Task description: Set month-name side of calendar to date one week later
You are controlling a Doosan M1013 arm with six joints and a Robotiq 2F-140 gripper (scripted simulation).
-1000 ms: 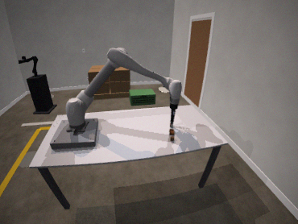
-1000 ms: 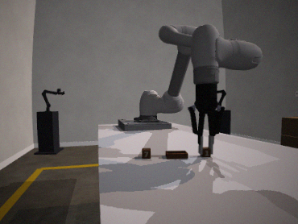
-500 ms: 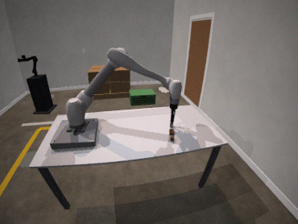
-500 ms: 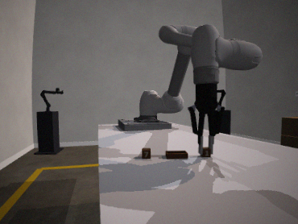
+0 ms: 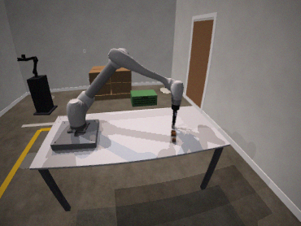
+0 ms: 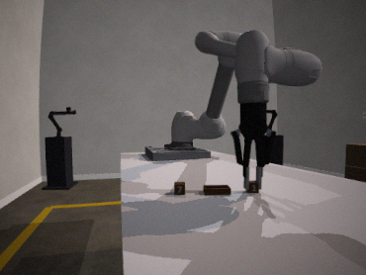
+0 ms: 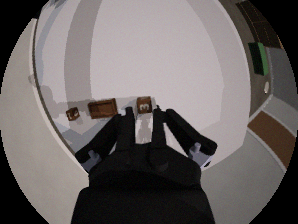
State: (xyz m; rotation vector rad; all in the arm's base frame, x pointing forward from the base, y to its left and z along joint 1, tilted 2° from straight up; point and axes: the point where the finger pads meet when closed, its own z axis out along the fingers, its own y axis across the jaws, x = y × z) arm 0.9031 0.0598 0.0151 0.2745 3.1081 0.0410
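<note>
Right now my hand is 100 mm to the left of the brown tray, 30 mm above it and 20 mm past it.
</note>
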